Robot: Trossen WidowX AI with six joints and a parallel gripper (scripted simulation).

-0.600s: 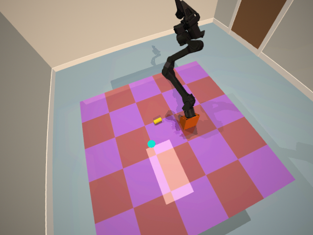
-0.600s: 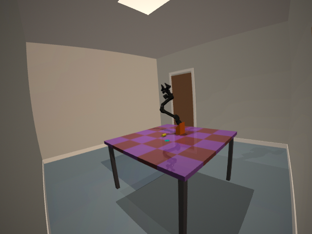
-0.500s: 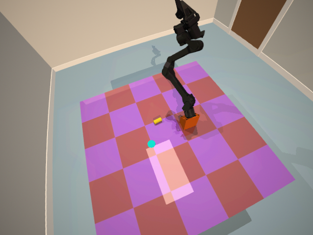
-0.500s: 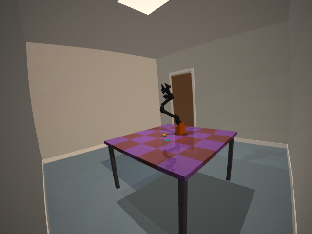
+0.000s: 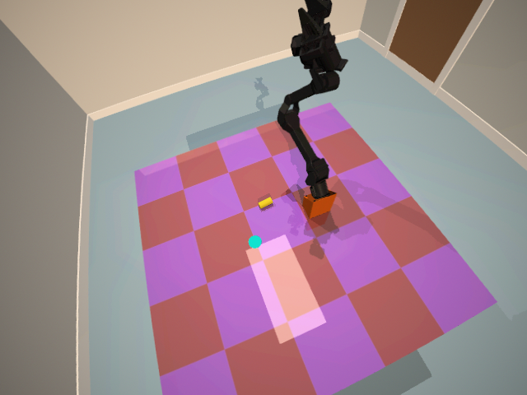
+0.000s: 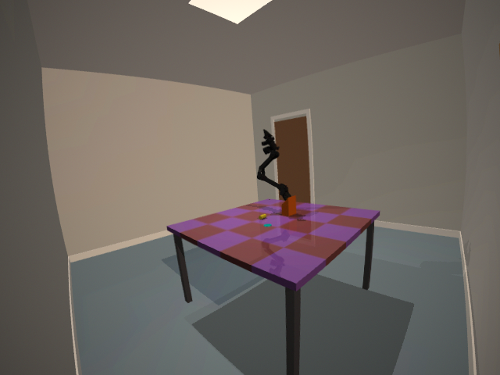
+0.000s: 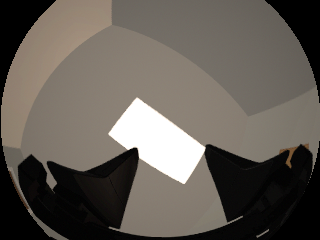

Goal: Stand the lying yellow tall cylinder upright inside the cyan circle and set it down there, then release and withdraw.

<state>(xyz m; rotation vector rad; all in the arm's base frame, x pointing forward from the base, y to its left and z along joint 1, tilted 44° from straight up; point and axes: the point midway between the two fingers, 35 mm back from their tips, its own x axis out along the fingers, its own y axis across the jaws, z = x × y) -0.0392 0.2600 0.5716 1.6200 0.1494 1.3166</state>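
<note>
Now: gripper tip 18 cm short of the yellow tall cylinder, 12 cm to the right of it and 74 cm above it. From my gripper tip the other things lie so: cyan circle 27 cm ahead, 29 cm to the left, 75 cm below.
</note>
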